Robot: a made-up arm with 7 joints. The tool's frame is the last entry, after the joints.
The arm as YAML. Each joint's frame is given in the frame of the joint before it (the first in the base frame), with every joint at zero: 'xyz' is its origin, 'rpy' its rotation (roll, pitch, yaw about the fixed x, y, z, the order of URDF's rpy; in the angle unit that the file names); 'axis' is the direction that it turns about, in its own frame. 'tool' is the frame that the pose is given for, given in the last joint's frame.
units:
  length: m
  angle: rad
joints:
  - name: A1
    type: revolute
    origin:
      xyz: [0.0, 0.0, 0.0]
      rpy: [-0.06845, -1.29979, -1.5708]
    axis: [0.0, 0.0, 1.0]
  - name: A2
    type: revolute
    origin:
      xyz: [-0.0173, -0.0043, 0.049]
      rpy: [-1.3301, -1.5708, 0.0]
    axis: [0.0, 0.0, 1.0]
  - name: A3
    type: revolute
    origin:
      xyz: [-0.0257, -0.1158, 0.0]
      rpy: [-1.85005, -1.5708, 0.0]
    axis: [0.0, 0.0, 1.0]
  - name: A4
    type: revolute
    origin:
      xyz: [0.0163, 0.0, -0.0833]
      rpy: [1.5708, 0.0, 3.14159]
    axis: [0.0, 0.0, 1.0]
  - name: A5
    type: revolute
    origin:
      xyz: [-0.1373, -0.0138, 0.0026]
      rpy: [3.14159, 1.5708, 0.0]
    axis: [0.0, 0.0, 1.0]
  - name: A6
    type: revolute
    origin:
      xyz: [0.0, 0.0, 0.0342]
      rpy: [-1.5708, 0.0, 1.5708]
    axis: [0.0, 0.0, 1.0]
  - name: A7
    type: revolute
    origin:
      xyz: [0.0, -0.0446, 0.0]
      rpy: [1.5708, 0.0, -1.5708]
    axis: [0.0, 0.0, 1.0]
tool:
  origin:
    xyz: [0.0, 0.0, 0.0]
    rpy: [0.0, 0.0, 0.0]
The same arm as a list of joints. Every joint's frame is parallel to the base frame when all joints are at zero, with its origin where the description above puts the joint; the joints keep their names.
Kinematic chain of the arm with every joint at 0, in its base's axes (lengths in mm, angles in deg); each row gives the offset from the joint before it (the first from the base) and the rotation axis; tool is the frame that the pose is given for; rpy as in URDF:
A1: xyz 0 0 0 axis 0.068403 0.961235 0.26711
A2: xyz -0.9 52 -3.5 axis 0.968889 -0.0002 -0.247497
A3: xyz -29.3 7.2 -114.7 axis 0.247497 -0.0001 0.968889
A4: xyz -4.8 0 -84.7 axis 0.0002 1 0
A5: xyz 129.6 2.6 -47.3 axis 0.968889 -0.0002 -0.247497
A6: xyz 33.1 0 -8.5 axis 0.0002 1 0
A7: xyz 43.2 0 -11 axis 0.247497 -0.0001 0.968889
tool: xyz 0 0 0 rpy 0 14.33 -0.01

